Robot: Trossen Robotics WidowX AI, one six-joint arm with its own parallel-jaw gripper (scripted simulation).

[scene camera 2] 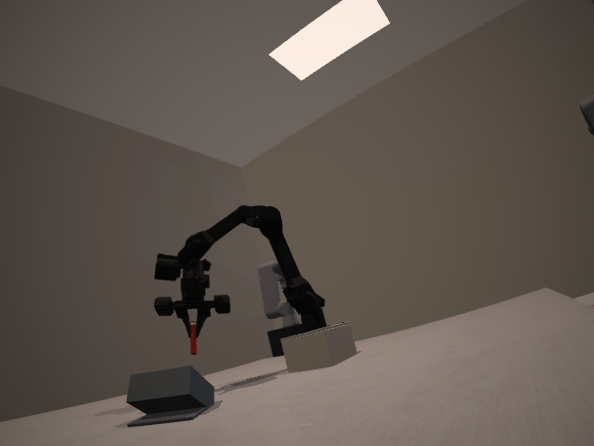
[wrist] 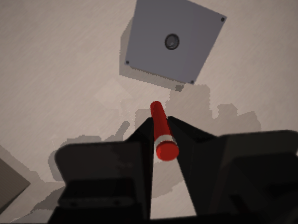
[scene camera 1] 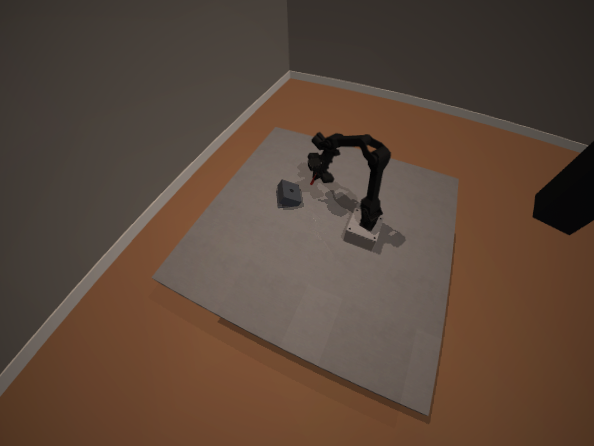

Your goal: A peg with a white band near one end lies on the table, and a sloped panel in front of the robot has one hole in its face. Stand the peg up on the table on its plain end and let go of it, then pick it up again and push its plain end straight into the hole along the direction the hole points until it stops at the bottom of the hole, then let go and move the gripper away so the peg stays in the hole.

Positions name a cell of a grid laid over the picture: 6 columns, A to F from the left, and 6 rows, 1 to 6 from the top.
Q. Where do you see a sloped panel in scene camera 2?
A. At B6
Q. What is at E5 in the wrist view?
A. My gripper.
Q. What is my gripper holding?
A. A peg.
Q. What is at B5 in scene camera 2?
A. My gripper.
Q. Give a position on a peg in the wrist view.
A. D4
